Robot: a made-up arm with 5 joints. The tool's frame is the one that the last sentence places.
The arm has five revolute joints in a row. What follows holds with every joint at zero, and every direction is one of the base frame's. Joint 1 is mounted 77.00 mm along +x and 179.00 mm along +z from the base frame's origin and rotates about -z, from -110.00 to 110.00 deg. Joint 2 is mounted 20.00 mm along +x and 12.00 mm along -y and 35.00 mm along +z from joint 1 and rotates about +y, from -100.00 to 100.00 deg. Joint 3 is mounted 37.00 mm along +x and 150.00 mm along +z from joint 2 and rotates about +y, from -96.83 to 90.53 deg. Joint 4 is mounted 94.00 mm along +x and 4.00 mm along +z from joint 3 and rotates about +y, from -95.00 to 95.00 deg. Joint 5 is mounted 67.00 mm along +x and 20.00 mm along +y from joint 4 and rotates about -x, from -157.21 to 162.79 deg. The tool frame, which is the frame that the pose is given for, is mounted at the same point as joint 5; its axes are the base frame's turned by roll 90.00, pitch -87.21 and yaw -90.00 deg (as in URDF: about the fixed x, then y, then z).
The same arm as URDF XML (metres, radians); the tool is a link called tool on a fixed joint. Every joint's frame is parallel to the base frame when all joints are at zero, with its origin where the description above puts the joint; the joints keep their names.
<robot name="arm">
<link name="base_link"/>
<link name="link1"/>
<link name="link2"/>
<link name="link3"/>
<link name="link4"/>
<link name="link5"/>
<link name="tool"/>
<joint name="joint 1" type="revolute"><parent link="base_link"/><child link="link1"/><origin xyz="0.077 0 0.179"/><axis xyz="0 0 -1"/><limit lower="-1.9199" upper="1.9199"/></joint>
<joint name="joint 2" type="revolute"><parent link="link1"/><child link="link2"/><origin xyz="0.02 -0.012 0.035"/><axis xyz="0 1 0"/><limit lower="-1.7453" upper="1.7453"/></joint>
<joint name="joint 3" type="revolute"><parent link="link2"/><child link="link3"/><origin xyz="0.037 0 0.15"/><axis xyz="0 1 0"/><limit lower="-1.69" upper="1.58"/></joint>
<joint name="joint 4" type="revolute"><parent link="link3"/><child link="link4"/><origin xyz="0.094 0 0.004"/><axis xyz="0 1 0"/><limit lower="-1.6581" upper="1.6581"/></joint>
<joint name="joint 5" type="revolute"><parent link="link4"/><child link="link5"/><origin xyz="0.067 0.02 0"/><axis xyz="-1 0 0"/><limit lower="-2.7438" upper="2.8412"/></joint>
<joint name="tool_fixed" type="fixed"><parent link="link5"/><child link="tool"/><origin xyz="0 0 0" rpy="1.5708 -1.5221 -1.5708"/></joint>
</robot>

